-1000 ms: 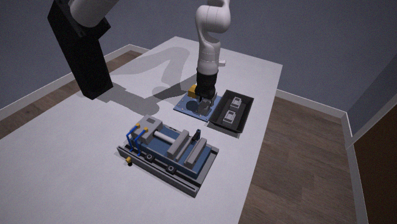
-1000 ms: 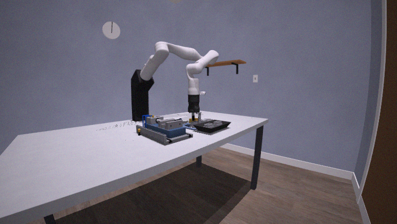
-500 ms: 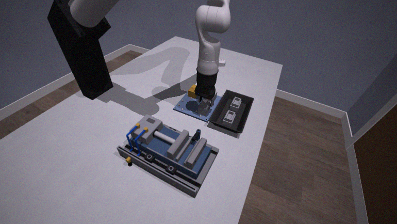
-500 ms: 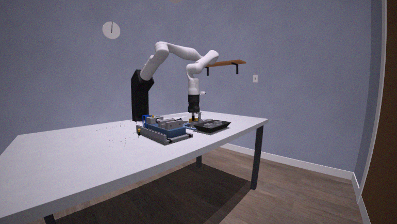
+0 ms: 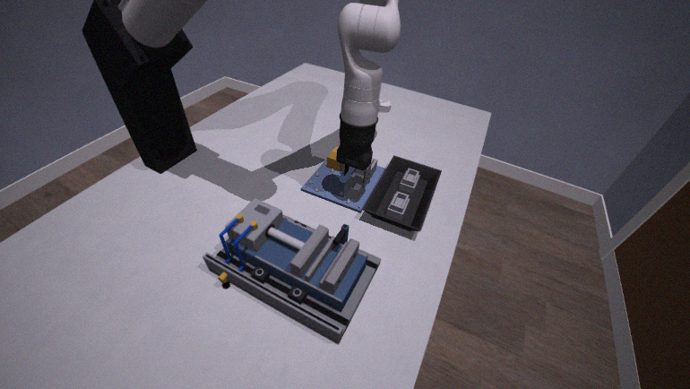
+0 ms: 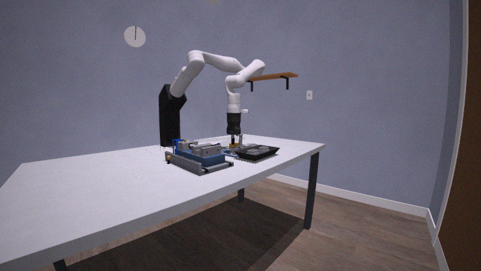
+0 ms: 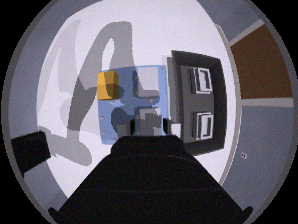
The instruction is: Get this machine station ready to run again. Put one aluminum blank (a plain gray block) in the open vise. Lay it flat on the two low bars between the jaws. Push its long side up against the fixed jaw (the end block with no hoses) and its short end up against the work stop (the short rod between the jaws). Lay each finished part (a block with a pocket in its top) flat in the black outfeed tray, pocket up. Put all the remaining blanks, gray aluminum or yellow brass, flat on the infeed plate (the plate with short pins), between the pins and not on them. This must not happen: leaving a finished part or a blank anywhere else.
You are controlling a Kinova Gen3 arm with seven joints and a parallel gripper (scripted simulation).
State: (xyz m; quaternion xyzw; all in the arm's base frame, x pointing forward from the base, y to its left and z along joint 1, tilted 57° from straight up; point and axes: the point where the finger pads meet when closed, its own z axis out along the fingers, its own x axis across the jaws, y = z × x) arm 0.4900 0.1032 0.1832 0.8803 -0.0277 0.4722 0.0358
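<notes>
Now: hand 50 mm above the gray aluminum blank. The rest, counted from my hand: black outfeed tray 130 mm ahead, 60 mm below, 20 mm to the left; infeed plate 70 mm below, 40 mm to the left, 40 mm behind; yellow brass blank 90 mm to the left, 80 mm behind, 50 mm below.
</notes>
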